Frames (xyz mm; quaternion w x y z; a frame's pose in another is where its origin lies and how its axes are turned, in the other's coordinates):
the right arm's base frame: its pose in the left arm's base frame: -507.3 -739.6 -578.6 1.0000 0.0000 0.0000 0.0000
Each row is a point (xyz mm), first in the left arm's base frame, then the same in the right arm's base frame.
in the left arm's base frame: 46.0 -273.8 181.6
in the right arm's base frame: 553.3 465.8 760.2
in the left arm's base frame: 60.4 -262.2 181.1
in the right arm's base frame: 567.7 477.4 759.7
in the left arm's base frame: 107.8 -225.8 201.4
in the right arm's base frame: 615.1 513.8 780.0
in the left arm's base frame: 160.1 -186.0 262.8
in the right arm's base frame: 667.4 553.6 841.4
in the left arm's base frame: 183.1 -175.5 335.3
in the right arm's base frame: 690.4 564.1 913.9
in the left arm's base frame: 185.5 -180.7 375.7
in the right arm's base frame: 692.8 558.9 954.3
